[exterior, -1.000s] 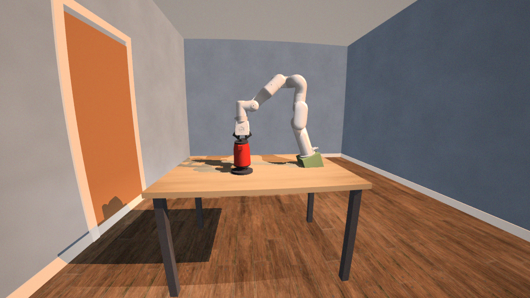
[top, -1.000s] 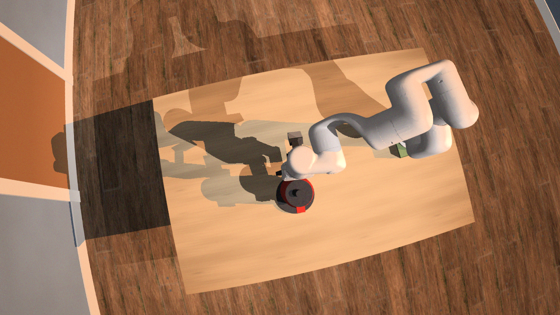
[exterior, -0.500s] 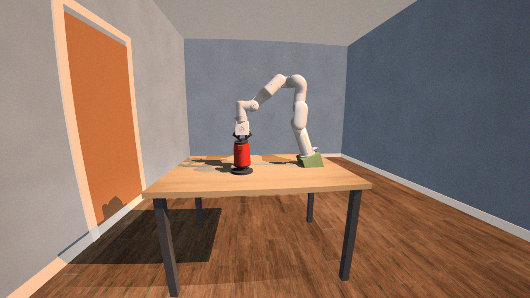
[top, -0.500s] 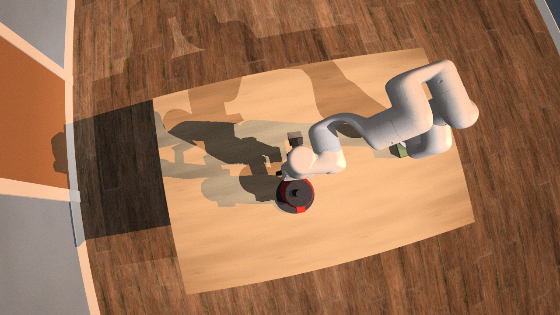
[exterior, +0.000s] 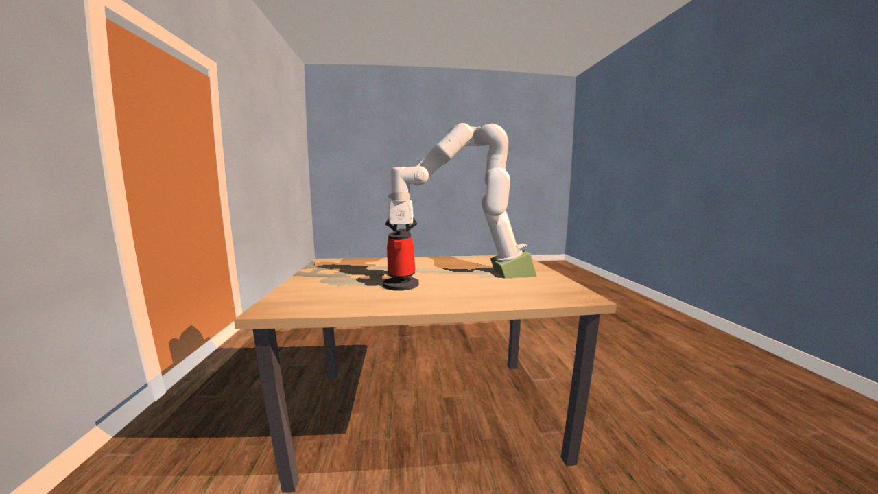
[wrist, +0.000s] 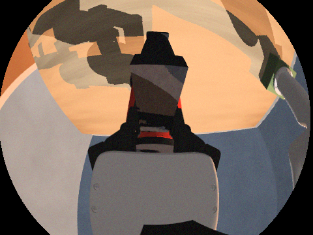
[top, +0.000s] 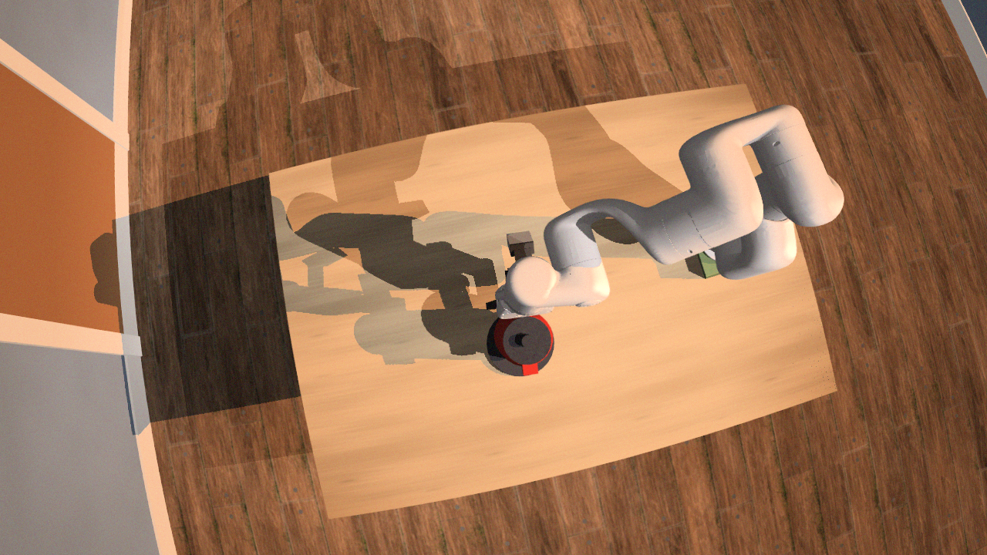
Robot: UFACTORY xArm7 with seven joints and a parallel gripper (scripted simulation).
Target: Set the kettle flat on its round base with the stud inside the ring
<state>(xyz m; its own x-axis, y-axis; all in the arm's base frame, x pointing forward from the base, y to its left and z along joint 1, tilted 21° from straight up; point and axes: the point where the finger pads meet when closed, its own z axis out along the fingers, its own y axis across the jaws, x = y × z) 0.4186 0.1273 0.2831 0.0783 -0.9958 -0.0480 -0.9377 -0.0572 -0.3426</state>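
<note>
My gripper is now 60 mm above the red kettle and 20 mm to the right of it. From my hand the other things lie so: dark round base 190 mm below, 60 mm to the left.
</note>
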